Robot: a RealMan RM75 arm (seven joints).
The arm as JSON. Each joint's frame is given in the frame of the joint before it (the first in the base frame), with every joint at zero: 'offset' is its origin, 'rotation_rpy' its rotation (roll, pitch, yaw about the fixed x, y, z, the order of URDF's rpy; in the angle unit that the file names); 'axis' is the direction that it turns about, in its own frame. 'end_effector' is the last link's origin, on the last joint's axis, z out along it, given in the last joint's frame.
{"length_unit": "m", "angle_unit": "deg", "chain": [
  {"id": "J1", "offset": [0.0, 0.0, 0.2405], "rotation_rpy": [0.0, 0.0, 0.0], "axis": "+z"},
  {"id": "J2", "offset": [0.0, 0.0, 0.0], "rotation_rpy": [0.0, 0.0, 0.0], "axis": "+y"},
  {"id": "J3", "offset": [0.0, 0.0, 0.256], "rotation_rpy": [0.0, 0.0, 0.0], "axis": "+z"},
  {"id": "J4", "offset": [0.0, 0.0, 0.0], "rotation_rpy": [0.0, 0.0, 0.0], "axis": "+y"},
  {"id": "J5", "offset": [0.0, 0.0, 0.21], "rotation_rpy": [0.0, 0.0, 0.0], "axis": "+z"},
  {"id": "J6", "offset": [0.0, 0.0, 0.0], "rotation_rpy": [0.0, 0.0, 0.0], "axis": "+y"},
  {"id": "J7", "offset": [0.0, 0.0, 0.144], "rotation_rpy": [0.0, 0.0, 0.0], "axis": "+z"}
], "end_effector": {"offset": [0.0, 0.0, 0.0], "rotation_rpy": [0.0, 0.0, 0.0]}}
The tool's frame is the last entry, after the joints.
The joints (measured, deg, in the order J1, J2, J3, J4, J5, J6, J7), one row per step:
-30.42, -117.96, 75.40, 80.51, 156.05, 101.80, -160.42
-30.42, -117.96, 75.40, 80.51, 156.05, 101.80, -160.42
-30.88, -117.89, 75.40, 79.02, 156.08, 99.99, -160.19
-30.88, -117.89, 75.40, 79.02, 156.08, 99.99, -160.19
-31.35, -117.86, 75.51, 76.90, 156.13, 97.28, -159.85
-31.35, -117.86, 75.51, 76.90, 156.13, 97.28, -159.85
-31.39, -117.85, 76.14, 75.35, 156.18, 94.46, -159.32
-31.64, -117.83, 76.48, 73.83, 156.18, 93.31, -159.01
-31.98, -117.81, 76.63, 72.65, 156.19, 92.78, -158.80
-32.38, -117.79, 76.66, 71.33, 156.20, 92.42, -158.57
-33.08, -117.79, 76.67, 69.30, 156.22, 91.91, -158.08
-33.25, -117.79, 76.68, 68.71, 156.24, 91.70, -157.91
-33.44, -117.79, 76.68, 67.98, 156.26, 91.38, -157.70
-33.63, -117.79, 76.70, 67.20, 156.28, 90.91, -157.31
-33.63, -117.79, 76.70, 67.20, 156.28, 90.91, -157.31
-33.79, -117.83, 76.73, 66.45, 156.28, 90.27, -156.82
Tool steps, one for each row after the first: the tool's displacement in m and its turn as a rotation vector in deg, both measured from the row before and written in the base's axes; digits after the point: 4 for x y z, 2 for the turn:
0.0000, 0.0000, 0.0000, 0.00, 0.00, 0.00
-0.0017, 0.0046, -0.0024, 0.60, -0.11, -0.42
0.0000, 0.0000, 0.0000, 0.00, 0.00, 0.00
-0.0032, 0.0057, -0.0041, 0.84, -0.14, -0.55
0.0000, 0.0000, 0.0000, 0.00, 0.00, 0.00
-0.0033, 0.0044, -0.0044, 0.71, 0.11, -1.07
-0.0029, 0.0013, -0.0036, -0.27, 0.13, -0.02
-0.0017, 0.0007, -0.0025, -0.39, 0.11, 0.13
-0.0020, 0.0004, -0.0024, -0.52, 0.08, 0.33
-0.0026, 0.0007, -0.0038, -0.90, 0.11, 0.35
-0.0009, 0.0002, -0.0011, -0.23, 0.05, 0.07
-0.0013, 0.0003, -0.0013, -0.23, 0.04, 0.08
-0.0014, 0.0005, -0.0015, -0.25, 0.05, -0.12
0.0000, 0.0000, 0.0000, 0.00, 0.00, 0.00
-0.0012, 0.0007, -0.0017, -0.19, 0.00, -0.30

